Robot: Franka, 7 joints.
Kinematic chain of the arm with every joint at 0, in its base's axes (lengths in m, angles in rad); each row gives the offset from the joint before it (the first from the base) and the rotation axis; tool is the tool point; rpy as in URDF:
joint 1: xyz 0 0 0.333 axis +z
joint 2: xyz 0 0 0 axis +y
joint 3: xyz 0 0 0.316 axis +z
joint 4: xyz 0.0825 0 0 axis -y
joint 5: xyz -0.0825 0 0.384 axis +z
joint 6: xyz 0 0 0 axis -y
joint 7: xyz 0.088 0 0 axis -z
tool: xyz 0 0 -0.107 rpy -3.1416 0 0
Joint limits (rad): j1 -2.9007..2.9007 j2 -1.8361..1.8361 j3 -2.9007..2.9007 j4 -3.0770..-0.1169 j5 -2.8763..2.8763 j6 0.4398..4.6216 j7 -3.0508..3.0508
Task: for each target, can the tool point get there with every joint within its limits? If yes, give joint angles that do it. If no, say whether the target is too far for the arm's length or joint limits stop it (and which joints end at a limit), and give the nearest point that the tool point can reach.
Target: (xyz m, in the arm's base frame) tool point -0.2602 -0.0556 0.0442
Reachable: yes | joints -1.2788 -1.5058 -2.0952 -2.7576 -2.1128 0.9969 -2.4890
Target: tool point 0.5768 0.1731 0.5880
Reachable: yes | joints -1.2541 -0.1338 1.5628 -1.9000 1.0770 2.8244 1.6639
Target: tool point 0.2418 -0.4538 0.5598
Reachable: yes | joints 0.1885 0.1647 -1.5642 -1.7435 -2.1906 3.7999 1.3866
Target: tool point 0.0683 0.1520 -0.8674
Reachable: no: too far | nearest point 0.0918 0.2043 -0.3574 | short by 0.513 m
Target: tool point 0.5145 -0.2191 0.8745
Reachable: yes | joints -1.6090 0.1024 1.1892 -1.3111 2.0899 1.9126 -2.3602
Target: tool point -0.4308 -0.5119 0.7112
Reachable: yes | joints 0.3807 -1.1795 -0.9729 -0.5526 -0.6527 1.3658 1.3788
